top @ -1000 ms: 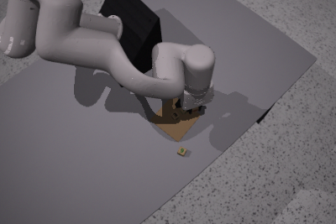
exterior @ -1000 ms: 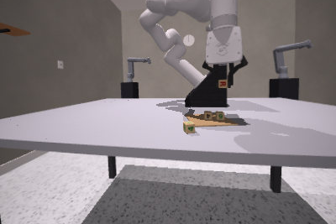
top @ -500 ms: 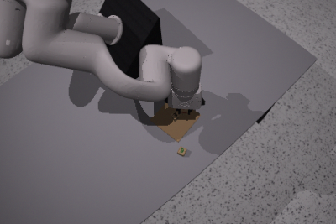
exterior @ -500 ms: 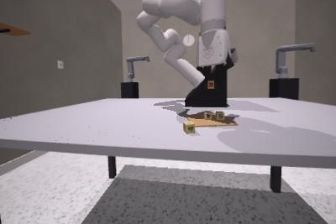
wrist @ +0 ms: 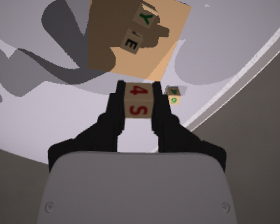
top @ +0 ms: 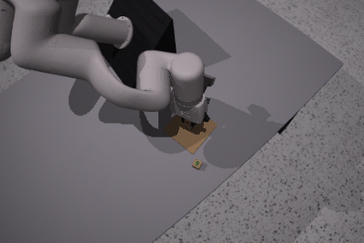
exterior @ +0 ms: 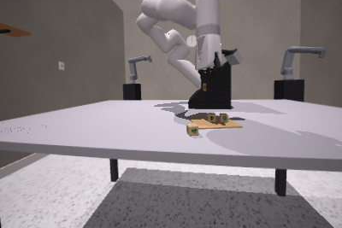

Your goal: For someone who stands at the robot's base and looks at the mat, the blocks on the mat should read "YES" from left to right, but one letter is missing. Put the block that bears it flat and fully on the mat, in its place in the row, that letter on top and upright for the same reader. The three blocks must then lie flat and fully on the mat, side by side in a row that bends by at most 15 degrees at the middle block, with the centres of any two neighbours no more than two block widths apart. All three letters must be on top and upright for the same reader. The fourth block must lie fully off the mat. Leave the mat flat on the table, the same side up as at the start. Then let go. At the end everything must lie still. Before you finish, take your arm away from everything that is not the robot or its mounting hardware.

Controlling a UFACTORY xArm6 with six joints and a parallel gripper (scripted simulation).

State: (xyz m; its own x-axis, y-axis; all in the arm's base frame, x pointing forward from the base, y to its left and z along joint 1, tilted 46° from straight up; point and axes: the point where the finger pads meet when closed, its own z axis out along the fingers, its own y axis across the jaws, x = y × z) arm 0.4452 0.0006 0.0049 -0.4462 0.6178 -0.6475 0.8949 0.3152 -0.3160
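Right now my hand is 20 mm past the mat, 10 mm to the right of it and 130 mm above it.
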